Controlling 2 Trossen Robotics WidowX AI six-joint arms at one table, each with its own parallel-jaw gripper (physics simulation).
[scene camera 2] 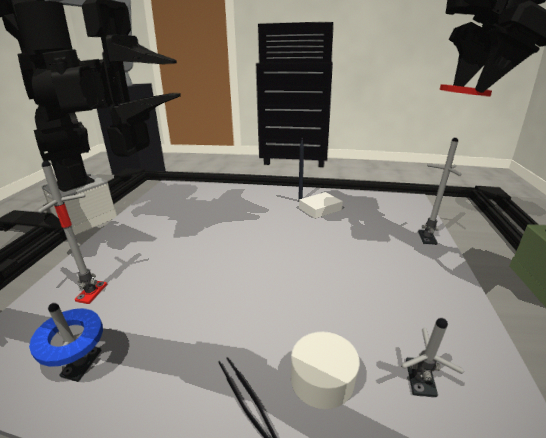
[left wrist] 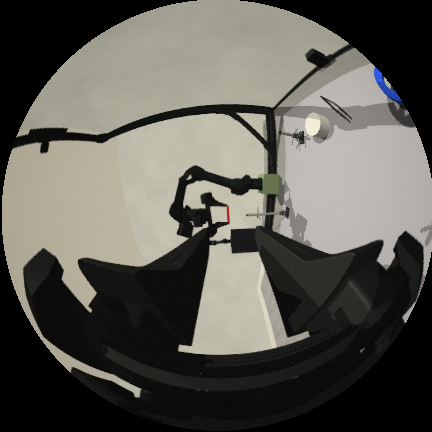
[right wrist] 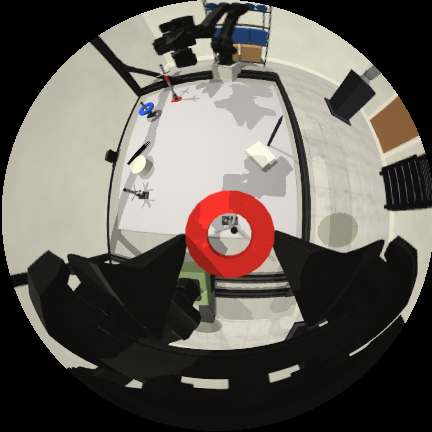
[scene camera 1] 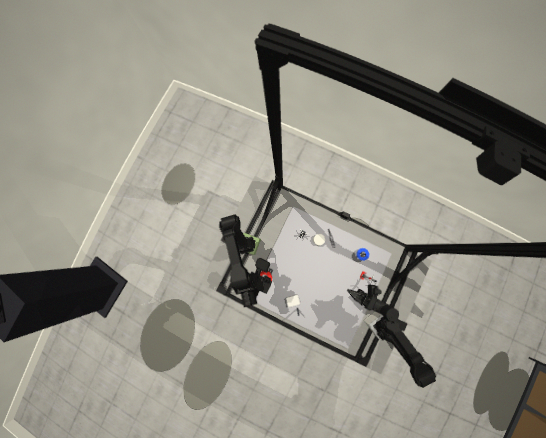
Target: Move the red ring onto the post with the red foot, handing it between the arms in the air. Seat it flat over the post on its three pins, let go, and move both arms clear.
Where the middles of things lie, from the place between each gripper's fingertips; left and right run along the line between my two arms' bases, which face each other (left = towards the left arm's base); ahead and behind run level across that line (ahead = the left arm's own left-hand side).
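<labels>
The red ring (right wrist: 226,201) is right at my right hand, and going by their middles, it is the nearest to my right hand of the things named here. Counted from my right hand, the white block (scene camera 2: 319,205) is 60 mm ahead, 210 mm to the left and 240 mm below. The short post (scene camera 2: 428,358) is 290 mm behind my right hand, 60 mm to the left of it and 200 mm below it, while the blue ring (scene camera 2: 45,354) is 380 mm behind my right hand, 410 mm to the left of it and 200 mm below it.
My left hand is 160 mm short of the red ring, 370 mm to the left of it and 20 mm above it. Counted from my left hand, the white block is 230 mm ahead, 160 mm to the right and 260 mm below. The short post is 130 mm behind my left hand, 310 mm to the right of it and 220 mm below it, and the blue ring is 220 mm behind my left hand, 40 mm to the left of it and 220 mm below it.
</labels>
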